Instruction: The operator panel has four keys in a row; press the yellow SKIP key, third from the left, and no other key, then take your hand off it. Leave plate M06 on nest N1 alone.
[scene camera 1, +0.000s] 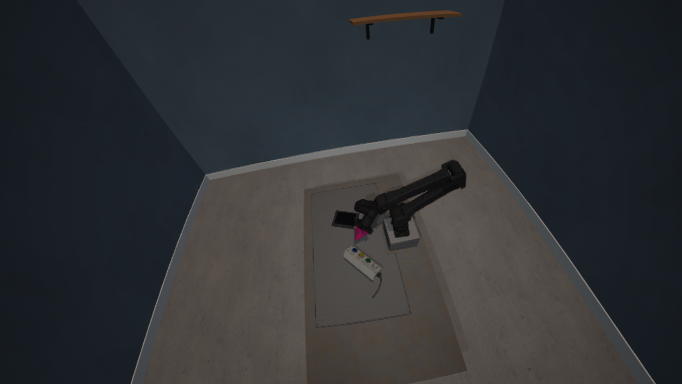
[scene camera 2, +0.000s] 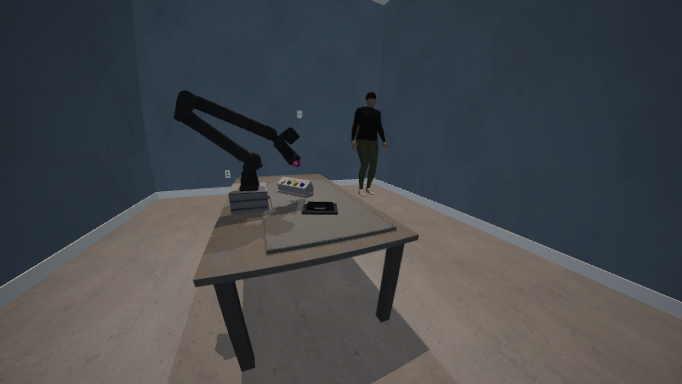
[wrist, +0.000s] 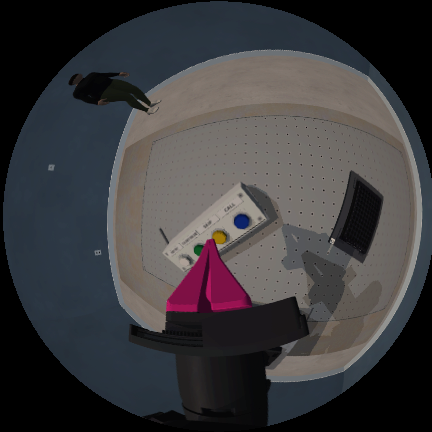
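Seen in the pictures: gripper, fingertip midpoint: (scene camera 1: 356, 239) (scene camera 2: 299, 166) (wrist: 211, 242); arm's base, link origin: (scene camera 1: 400, 228) (scene camera 2: 249, 187).
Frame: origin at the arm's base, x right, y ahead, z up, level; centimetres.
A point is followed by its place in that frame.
The white operator panel (scene camera 1: 361, 266) {z -2.3, x -20.2, y 25.1 cm} (scene camera 2: 295, 189) {z -5.7, x -12.2, y 24.4 cm} (wrist: 200, 227) {z -0.9, x -16.6, y 25.7 cm} lies on the perforated board. Its keys in a row are white (wrist: 185, 260) {z -1.9, x -19.9, y 17.8 cm}, green (wrist: 198, 249) {z -1.7, x -16.9, y 21.3 cm}, yellow SKIP (scene camera 1: 361, 255) {z -1.9, x -13.8, y 24.5 cm} (scene camera 2: 295, 184) {z -2.7, x -12.4, y 24.5 cm} (wrist: 219, 237) {z -1.9, x -13.1, y 24.6 cm} and blue CALL (scene camera 1: 354, 249) {z -1.9, x -9.8, y 28.2 cm} (scene camera 2: 302, 184) {z -2.2, x -9.4, y 28.2 cm} (wrist: 241, 221) {z -1.9, x -9.7, y 28.0 cm}. My gripper (scene camera 1: 355, 241) {z 8.7, x -9.1, y 26.5 cm} (scene camera 2: 296, 165) {z 8.7, x -9.1, y 26.5 cm} (wrist: 211, 242) {z 8.7, x -9.1, y 26.5 cm} is shut and empty. It hangs in the air above the board, apart from the panel; in the wrist view its tip overlaps the lower edge of the yellow key. A dark plate in its nest (scene camera 1: 345, 219) {z -6.7, x 14.5, y 32.9 cm} (scene camera 2: 320, 208) {z -6.7, x 19.5, y 32.1 cm} (wrist: 360, 215) {z -6.5, x 14.1, y 33.1 cm} sits away from the gripper; its label is not readable.
The arm's base stands on a grey block (scene camera 1: 403, 242) {z -1.8, x -8.7, y -0.3 cm} (scene camera 2: 248, 202) {z -5.1, x 8.6, y -0.3 cm} at the table's side. A cable (scene camera 1: 378, 287) (wrist: 163, 236) {z -8.2, x -33.8, y 18.7 cm} runs from the panel's end. A person (scene camera 2: 368, 130) (wrist: 112, 90) stands on the floor beyond the table.
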